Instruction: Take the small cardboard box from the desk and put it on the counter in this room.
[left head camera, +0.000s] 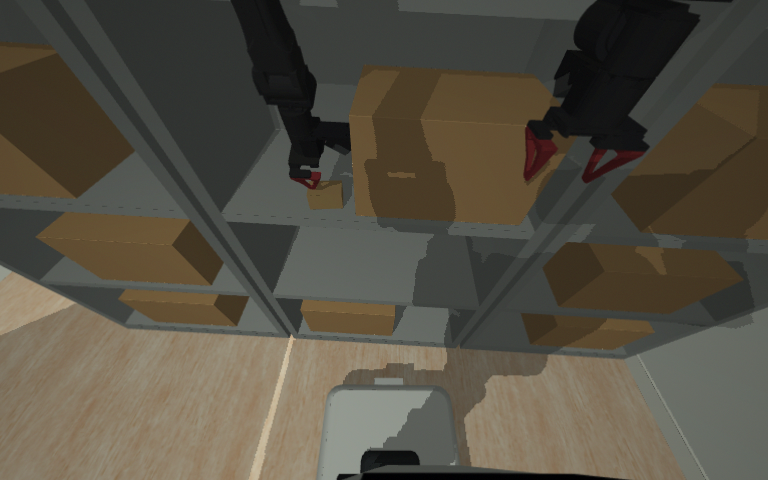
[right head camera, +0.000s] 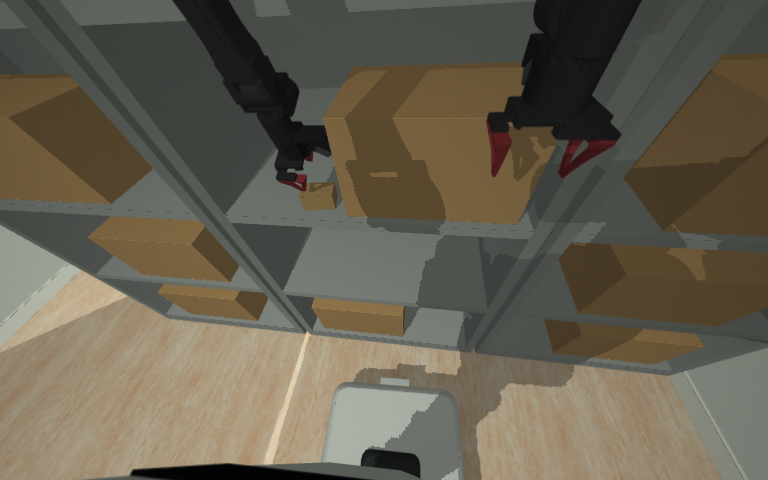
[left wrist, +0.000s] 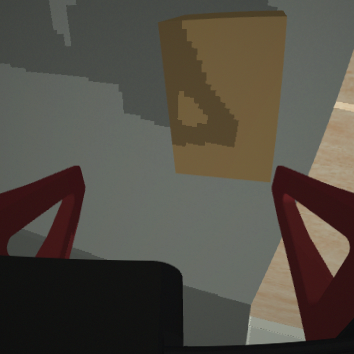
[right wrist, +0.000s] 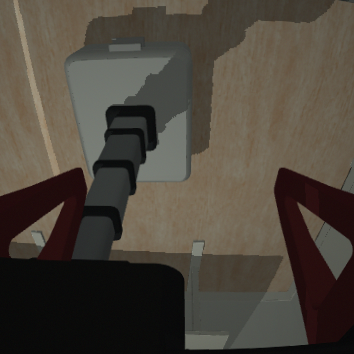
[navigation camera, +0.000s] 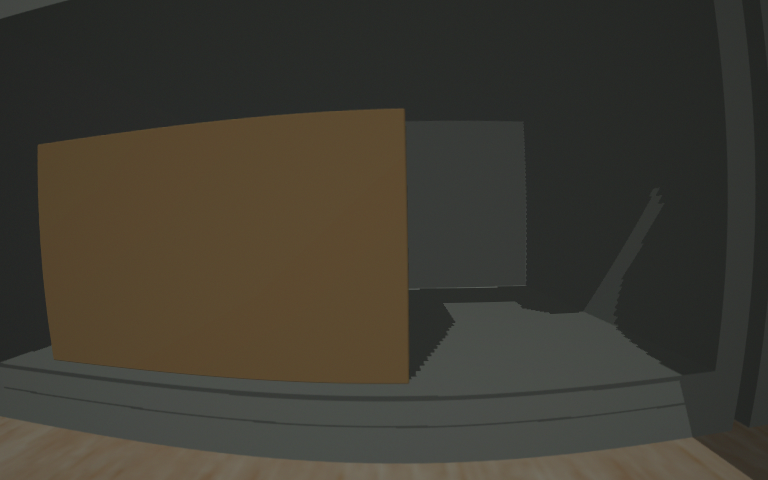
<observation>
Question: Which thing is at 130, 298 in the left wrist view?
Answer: The left gripper.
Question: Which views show the small brown cardboard box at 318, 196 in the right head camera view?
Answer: The left head camera view, the right head camera view and the left wrist view only.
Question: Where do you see a grey shelving unit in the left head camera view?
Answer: At 179, 88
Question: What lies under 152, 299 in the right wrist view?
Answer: The right gripper.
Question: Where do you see the left gripper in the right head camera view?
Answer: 306, 175
</observation>
